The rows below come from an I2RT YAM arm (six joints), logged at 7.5 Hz.
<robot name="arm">
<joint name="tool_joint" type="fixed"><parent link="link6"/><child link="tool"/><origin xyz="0 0 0" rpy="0 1.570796 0"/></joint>
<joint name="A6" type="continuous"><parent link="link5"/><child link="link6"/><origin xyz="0.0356 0 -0.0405" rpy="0 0 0"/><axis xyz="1 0 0"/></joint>
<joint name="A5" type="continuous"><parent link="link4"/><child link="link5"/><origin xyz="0.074 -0.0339 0.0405" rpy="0 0 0"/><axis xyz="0 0 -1"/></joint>
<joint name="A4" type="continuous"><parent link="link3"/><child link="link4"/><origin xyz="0.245 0.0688 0.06" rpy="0 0 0"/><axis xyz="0 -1 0"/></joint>
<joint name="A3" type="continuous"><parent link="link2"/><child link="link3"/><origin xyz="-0.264 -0.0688 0" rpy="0 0 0"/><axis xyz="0 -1 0"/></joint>
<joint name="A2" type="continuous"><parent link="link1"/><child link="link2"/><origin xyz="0.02 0.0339 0.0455" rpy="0 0 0"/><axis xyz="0 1 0"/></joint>
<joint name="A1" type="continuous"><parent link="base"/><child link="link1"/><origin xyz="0 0 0.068" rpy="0 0 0"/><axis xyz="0 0 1"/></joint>
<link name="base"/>
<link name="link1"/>
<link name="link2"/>
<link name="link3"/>
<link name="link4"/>
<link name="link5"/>
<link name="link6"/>
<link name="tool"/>
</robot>
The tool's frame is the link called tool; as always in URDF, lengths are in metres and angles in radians. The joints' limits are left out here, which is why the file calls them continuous.
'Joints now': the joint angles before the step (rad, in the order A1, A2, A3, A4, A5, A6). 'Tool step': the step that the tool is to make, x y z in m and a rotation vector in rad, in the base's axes. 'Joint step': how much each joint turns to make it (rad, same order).
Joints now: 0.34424 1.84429 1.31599 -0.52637 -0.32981 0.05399
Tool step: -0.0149 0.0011 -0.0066 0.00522 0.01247 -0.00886
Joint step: 0.01668 -0.04085 -0.07916 0.03751 0.00459 0.02826
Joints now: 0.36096 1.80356 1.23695 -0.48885 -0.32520 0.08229
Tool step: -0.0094 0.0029 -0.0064 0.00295 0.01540 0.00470
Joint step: 0.01637 -0.01657 -0.04577 0.02072 -0.00154 0.01504
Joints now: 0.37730 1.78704 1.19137 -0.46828 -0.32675 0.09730
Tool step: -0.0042 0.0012 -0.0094 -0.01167 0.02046 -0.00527
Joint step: 0.00822 0.00611 -0.02766 0.01389 0.00926 0.01088
